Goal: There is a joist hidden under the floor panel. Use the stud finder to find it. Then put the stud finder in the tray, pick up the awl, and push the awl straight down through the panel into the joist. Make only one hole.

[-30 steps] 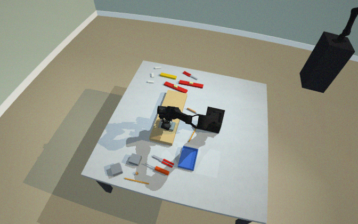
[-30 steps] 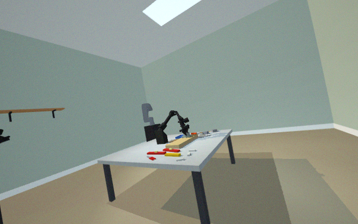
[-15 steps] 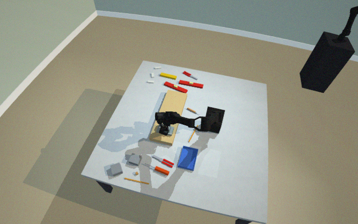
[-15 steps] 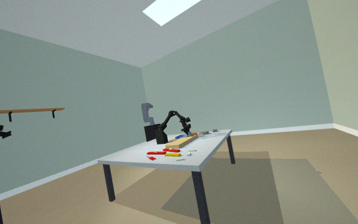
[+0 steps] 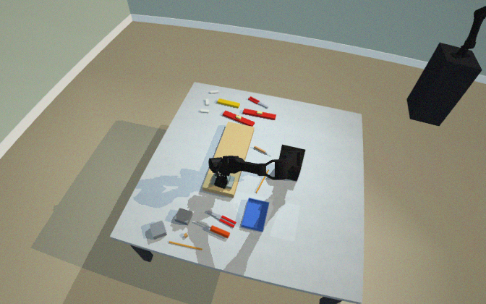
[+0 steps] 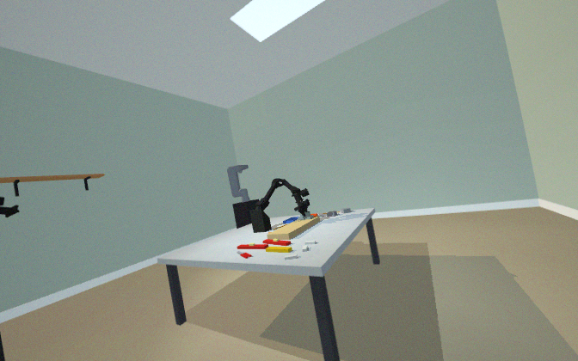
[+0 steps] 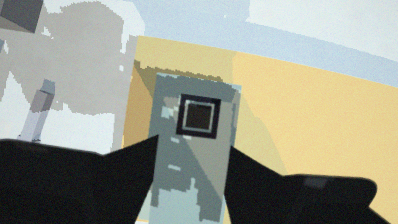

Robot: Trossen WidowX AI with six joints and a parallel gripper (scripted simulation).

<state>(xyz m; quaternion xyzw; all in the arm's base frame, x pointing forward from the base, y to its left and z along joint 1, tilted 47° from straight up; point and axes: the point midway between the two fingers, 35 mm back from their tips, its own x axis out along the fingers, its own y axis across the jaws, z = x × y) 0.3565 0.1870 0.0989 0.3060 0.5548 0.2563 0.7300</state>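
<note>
The blue tray lies 230 mm behind my gripper tip, 130 mm to the left of it and 50 mm below it. Round my gripper tip: square indicator (30 mm above, 20 mm ahead); stud finder (20 mm above, 10 mm ahead); awl (300 mm to the right, 180 mm behind, 60 mm below).
</note>
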